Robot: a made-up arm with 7 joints. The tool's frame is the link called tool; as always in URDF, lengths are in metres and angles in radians. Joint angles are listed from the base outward. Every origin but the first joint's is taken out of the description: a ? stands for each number. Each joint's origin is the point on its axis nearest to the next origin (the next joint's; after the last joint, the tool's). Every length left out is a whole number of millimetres.
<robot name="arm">
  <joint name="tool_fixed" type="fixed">
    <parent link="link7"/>
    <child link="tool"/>
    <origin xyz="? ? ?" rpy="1.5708 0 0"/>
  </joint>
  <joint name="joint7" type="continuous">
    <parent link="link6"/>
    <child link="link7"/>
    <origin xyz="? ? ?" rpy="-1.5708 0 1.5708"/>
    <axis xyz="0 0 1"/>
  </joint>
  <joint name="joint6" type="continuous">
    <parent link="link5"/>
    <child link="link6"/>
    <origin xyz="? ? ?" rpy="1.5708 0 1.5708"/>
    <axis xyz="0 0 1"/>
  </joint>
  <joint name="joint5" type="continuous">
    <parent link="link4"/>
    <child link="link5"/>
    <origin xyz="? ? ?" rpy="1.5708 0 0"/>
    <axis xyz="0 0 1"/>
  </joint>
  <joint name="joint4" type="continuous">
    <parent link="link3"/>
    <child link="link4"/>
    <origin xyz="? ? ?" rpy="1.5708 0 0"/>
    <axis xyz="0 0 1"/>
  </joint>
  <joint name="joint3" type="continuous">
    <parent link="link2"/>
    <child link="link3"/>
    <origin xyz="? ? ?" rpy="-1.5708 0 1.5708"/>
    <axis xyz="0 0 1"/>
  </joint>
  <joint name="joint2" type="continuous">
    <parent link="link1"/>
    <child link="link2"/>
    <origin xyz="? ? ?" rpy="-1.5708 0 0"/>
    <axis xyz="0 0 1"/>
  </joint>
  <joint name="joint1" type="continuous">
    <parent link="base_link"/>
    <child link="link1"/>
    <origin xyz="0 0 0.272" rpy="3.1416 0 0"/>
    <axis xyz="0 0 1"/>
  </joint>
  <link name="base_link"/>
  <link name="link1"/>
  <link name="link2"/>
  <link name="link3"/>
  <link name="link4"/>
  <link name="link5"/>
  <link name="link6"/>
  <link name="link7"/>
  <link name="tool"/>
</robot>
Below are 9 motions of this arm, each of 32 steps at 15 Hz.
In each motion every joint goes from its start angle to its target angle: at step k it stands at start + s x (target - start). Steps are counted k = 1, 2, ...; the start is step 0. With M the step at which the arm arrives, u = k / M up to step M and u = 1 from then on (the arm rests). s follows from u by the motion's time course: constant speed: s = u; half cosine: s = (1 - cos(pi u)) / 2; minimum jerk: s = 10 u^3 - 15 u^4 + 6 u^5.
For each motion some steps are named. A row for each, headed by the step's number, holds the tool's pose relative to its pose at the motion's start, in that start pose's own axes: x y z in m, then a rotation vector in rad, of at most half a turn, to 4 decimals.
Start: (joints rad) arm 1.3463 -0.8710 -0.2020 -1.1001 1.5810 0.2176 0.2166
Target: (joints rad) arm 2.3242 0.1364 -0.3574 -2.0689 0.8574 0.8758 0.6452
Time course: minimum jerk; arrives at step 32
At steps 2, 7, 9, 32:
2: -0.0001 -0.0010 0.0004 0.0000 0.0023 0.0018
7: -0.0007 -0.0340 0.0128 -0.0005 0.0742 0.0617
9: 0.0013 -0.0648 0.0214 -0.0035 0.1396 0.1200
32: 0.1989 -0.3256 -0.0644 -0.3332 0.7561 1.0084

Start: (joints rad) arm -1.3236 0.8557 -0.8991 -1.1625 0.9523 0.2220 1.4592
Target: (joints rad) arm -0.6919 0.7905 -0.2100 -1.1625 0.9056 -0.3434 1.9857
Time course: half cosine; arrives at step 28
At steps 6, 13, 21, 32:
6: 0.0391 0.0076 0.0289 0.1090 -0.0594 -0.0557
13: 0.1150 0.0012 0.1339 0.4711 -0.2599 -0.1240
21: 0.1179 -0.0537 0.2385 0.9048 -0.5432 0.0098
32: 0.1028 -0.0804 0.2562 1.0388 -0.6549 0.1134

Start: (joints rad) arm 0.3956 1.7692 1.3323 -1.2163 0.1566 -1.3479 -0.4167
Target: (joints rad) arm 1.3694 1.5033 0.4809 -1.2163 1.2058 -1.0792 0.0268
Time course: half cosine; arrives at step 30
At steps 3, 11, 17, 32:
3: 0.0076 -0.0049 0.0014 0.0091 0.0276 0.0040
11: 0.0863 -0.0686 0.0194 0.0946 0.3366 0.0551
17: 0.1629 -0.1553 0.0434 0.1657 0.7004 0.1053
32: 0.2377 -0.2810 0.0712 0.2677 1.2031 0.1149

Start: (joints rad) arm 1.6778 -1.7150 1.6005 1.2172 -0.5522 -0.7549 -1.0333
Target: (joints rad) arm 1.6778 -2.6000 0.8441 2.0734 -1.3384 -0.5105 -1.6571
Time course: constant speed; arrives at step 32
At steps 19, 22, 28, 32:
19: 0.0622 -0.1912 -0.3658 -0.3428 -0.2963 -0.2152
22: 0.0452 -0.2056 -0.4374 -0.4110 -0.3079 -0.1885
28: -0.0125 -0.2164 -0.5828 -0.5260 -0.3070 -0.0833
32: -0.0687 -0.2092 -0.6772 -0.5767 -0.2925 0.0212

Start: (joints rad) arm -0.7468 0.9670 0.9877 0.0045 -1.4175 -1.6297 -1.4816
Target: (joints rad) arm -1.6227 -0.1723 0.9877 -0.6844 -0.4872 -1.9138 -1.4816
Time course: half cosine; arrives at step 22
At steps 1, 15, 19, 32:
1: -0.0015 0.0000 -0.0014 0.0045 0.0087 -0.0046
15: -0.1764 0.1453 0.0126 0.7972 0.8066 -0.5555
19: -0.1659 0.1942 0.0596 0.9768 0.7974 -0.6390
32: -0.1604 0.2057 0.0713 1.0144 0.7828 -0.6559

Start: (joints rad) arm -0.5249 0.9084 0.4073 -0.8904 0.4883 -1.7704 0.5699
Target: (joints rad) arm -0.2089 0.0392 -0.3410 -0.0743 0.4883 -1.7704 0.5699
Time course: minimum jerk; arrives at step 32
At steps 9, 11, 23, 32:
9: -0.0409 -0.0377 0.0270 -0.0649 0.0285 0.0184
11: -0.0669 -0.0566 0.0473 -0.1014 0.0568 0.0239
23: -0.2244 -0.0717 0.2626 -0.1932 0.4497 -0.0774
32: -0.2379 -0.0507 0.3184 -0.1569 0.5581 -0.1314

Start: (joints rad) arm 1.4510 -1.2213 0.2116 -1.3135 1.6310 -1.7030 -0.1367
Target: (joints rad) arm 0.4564 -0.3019 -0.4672 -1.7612 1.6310 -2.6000 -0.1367
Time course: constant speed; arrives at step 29
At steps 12, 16, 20, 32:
12: 0.0704 0.0642 0.0043 0.0703 -0.1734 -0.1761
16: 0.0835 0.0843 0.0346 0.1140 -0.2717 -0.2537
20: 0.0884 0.0971 0.0809 0.1777 -0.3837 -0.3455
32: 0.0530 0.0779 0.2319 0.4168 -0.6554 -0.6062

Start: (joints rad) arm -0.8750 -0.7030 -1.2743 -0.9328 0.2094 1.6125 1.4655
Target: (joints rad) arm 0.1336 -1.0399 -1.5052 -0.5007 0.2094 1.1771 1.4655
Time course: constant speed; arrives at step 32
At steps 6, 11, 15, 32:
6: 0.0339 0.0802 -0.0715 -0.0478 -0.1835 -0.1759
11: 0.0741 0.1374 -0.1364 -0.0851 -0.3517 -0.3077
15: 0.1135 0.1759 -0.1905 -0.1141 -0.4956 -0.4018
32: 0.3388 0.2563 -0.4205 -0.2451 -1.1859 -0.6600

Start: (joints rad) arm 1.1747 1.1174 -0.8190 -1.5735 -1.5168 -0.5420 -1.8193
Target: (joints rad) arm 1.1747 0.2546 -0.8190 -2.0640 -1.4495 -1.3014 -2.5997
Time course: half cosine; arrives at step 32
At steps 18, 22, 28, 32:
18: 0.1474 -0.2574 -0.1248 0.0360 -0.1832 -0.3570
22: 0.1633 -0.3326 -0.1754 0.0276 -0.2251 -0.4536
28: 0.1669 -0.4047 -0.2306 0.0132 -0.2633 -0.5463
32: 0.1661 -0.4189 -0.2423 0.0097 -0.2708 -0.5647

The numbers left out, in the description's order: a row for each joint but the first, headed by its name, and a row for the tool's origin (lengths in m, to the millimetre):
tool: -0.065 0.05 0
joint7: -0.285 0.057 0
joint6: 0.275 0.012 0
joint5: 0.058 -0.033 0
joint4: 0 0.243 0
joint3: -0.405 0.201 0
joint2: 0.067 0.22 0

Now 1 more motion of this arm.
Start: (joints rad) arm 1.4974 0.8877 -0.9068 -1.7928 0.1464 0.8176 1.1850
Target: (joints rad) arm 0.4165 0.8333 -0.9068 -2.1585 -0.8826 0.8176 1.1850
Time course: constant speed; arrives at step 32
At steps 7, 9, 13, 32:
7: 0.0143 0.0319 -0.0300 -0.1700 0.4012 -0.0241
9: 0.0188 0.0412 -0.0461 -0.2271 0.5133 -0.0329
13: 0.0249 0.0584 -0.0887 -0.3522 0.7331 -0.0526
32: -0.1047 0.0414 -0.4117 -1.1481 1.6629 -0.1610

